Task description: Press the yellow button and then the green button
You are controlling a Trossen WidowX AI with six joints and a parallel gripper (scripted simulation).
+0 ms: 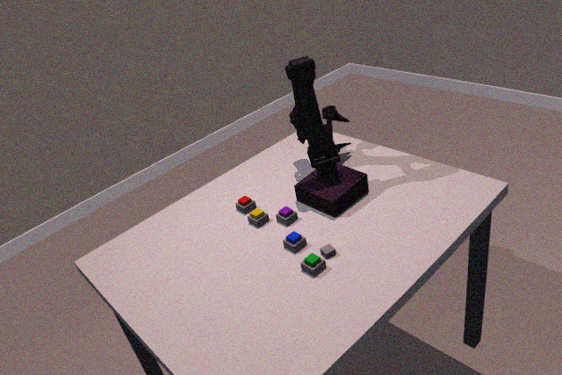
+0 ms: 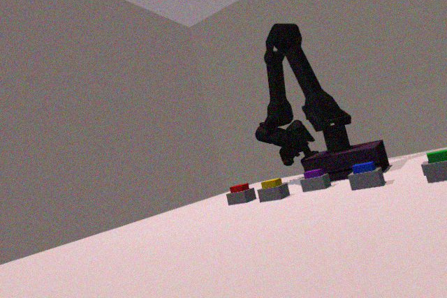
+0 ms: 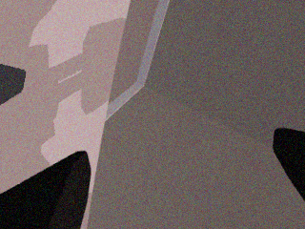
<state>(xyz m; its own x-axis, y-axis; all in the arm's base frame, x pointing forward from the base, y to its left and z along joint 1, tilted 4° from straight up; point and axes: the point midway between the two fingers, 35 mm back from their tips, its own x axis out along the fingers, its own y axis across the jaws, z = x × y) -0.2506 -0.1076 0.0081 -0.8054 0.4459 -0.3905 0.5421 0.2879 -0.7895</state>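
The yellow button lies 51 cm ahead of my gripper tip, 5 cm below it and 3 cm to the right of it. Also, from my gripper tip: blue button (55 cm ahead, 15 cm to the left, 5 cm below); then purple button (46 cm ahead, 5 cm to the left, 5 cm below); then red button (47 cm ahead, 12 cm to the right, 5 cm below).
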